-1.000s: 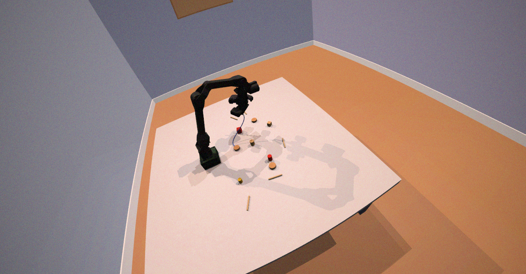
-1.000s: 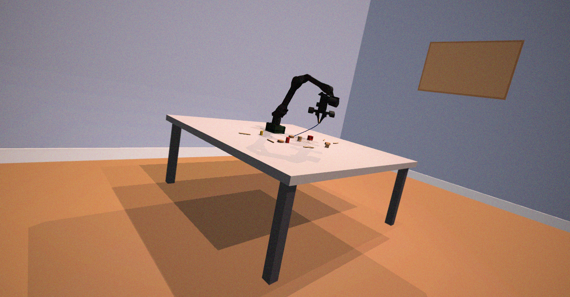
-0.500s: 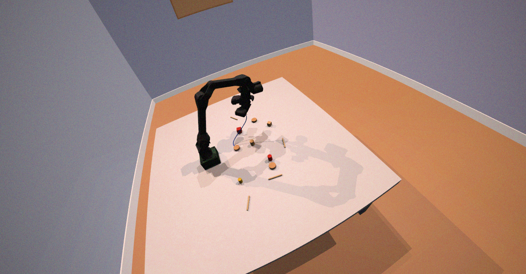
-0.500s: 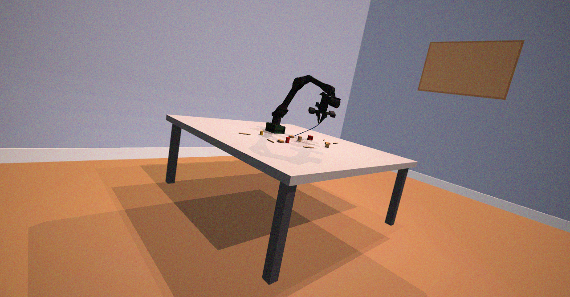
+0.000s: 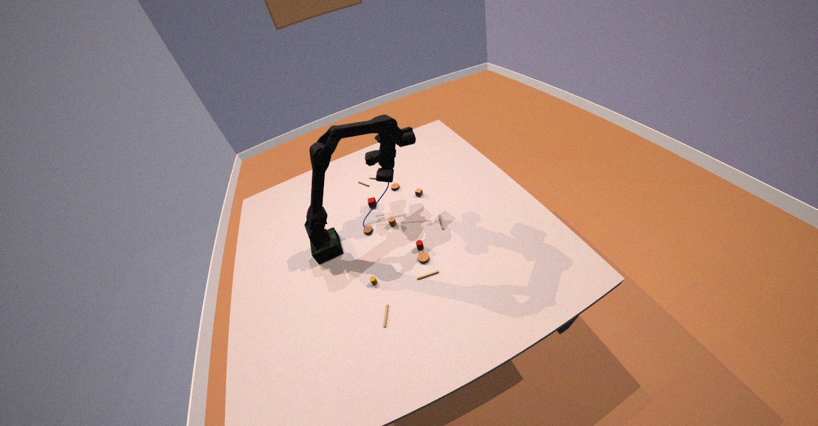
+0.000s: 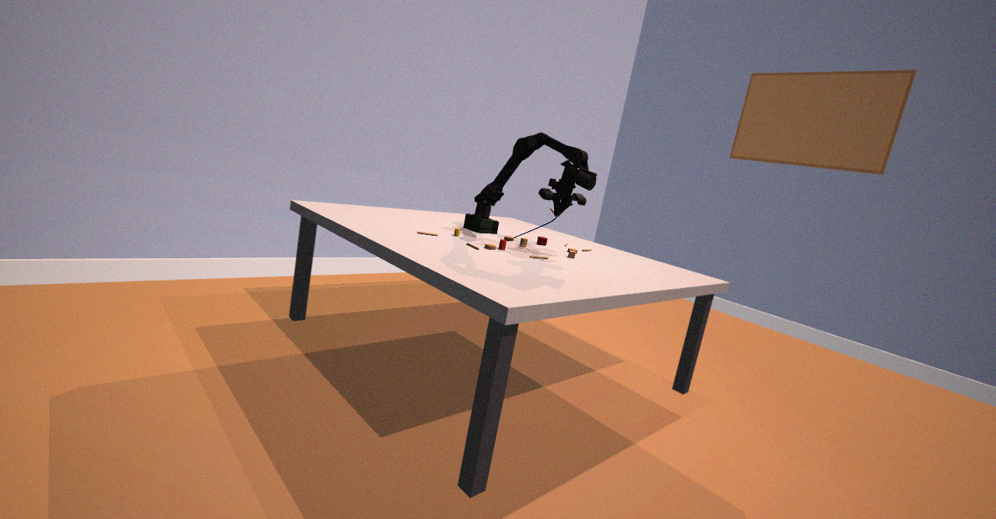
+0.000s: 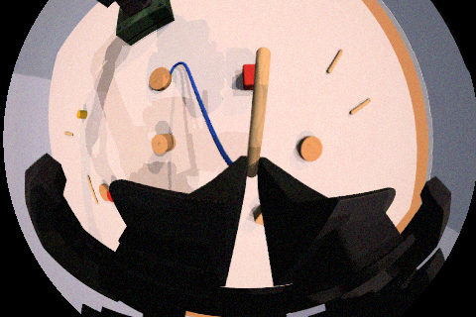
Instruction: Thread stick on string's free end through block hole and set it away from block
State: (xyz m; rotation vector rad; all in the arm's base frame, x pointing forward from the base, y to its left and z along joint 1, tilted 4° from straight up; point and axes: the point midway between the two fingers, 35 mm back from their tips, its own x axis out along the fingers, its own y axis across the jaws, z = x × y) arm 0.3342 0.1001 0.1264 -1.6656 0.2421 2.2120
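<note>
Now: gripper tip 9 cm past the red block, 4 cm to the right of it and 12 cm above it. From my gripper tip the other things lie so: small wooden block (12 cm ahead, 1 cm to the right, 13 cm below); wooden cylinder (4 cm behind, 11 cm to the right, 12 cm below); thin wooden stick (1 cm behind, 1 cm to the left, 1 cm above).
</note>
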